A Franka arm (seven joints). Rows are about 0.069 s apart.
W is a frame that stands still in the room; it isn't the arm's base.
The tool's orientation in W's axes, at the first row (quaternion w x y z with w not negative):
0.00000, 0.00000, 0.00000, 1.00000
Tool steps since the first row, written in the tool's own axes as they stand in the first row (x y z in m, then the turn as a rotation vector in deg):
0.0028, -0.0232, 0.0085, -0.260, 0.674, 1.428
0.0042, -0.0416, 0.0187, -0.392, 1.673, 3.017
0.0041, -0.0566, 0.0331, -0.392, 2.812, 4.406
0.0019, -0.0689, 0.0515, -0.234, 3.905, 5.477
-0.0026, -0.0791, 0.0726, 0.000, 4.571, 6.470
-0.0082, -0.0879, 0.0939, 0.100, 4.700, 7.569
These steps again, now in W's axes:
-0.0028, 0.0232, 0.0085, 0.260, -0.674, 1.428
-0.0042, 0.0416, 0.0187, 0.392, -1.673, 3.017
-0.0041, 0.0566, 0.0331, 0.392, -2.812, 4.406
-0.0019, 0.0689, 0.0515, 0.234, -3.905, 5.477
0.0026, 0.0791, 0.0726, 0.000, -4.571, 6.470
0.0082, 0.0879, 0.0939, -0.100, -4.700, 7.569

